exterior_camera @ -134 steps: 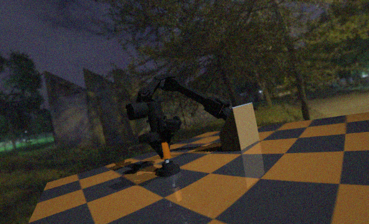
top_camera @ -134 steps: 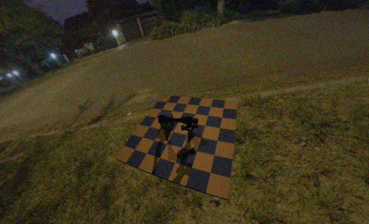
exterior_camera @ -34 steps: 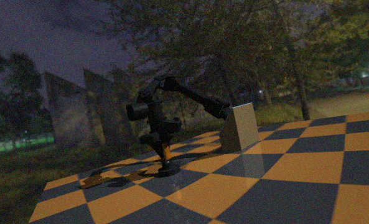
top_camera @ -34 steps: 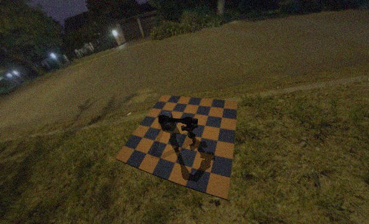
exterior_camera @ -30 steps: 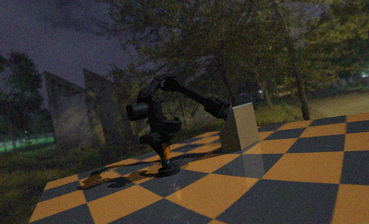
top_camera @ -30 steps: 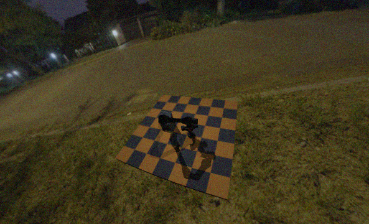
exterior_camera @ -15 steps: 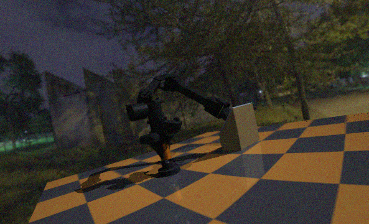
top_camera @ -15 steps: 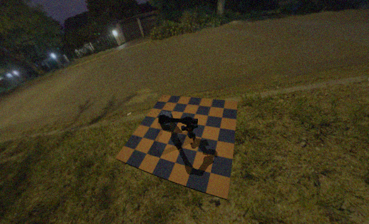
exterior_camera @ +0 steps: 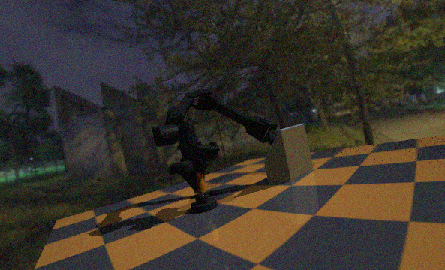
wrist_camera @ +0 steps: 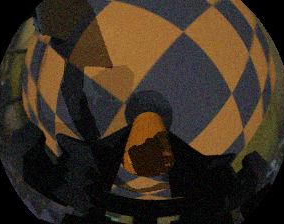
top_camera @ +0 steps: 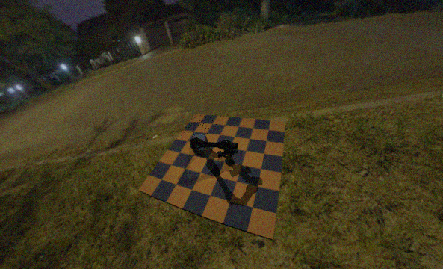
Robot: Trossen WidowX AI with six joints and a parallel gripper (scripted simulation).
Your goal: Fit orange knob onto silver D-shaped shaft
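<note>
My gripper tip is now 30 mm above the round pedestal. Also, from my gripper tip: orange knob (30 mm above).
</note>
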